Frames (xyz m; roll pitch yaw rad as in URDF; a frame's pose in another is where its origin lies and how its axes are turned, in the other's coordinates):
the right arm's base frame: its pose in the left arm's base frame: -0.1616 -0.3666 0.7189 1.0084 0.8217 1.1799
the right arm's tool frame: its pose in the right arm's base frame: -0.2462 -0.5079 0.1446 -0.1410 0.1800 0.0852
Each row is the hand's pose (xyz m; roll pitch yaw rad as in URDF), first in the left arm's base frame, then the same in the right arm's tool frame.
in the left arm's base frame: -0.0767 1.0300 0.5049 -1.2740 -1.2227 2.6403
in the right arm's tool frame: 1.4156 1.2936 0.3522 -2.0062 -0.0740 2.2160
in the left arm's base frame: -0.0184 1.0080 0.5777 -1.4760 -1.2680 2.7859
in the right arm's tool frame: 1.3511 1.2980 0.4229 -2.0752 -0.0808 2.2806
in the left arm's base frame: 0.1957 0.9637 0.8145 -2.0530 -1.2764 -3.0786
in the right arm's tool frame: 1.1614 1.3210 0.6825 -2.2585 -0.0404 2.3966
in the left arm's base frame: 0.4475 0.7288 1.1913 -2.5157 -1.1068 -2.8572
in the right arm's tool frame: 0.7427 1.2807 0.9716 -2.5116 0.1356 2.4612
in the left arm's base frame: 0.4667 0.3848 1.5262 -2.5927 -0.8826 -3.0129
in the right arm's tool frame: 0.2656 1.2355 1.0070 -2.7454 0.3525 2.3570
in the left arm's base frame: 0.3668 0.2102 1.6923 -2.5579 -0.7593 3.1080
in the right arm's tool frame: 0.0191 1.2552 0.9240 -2.8876 0.4457 2.2086
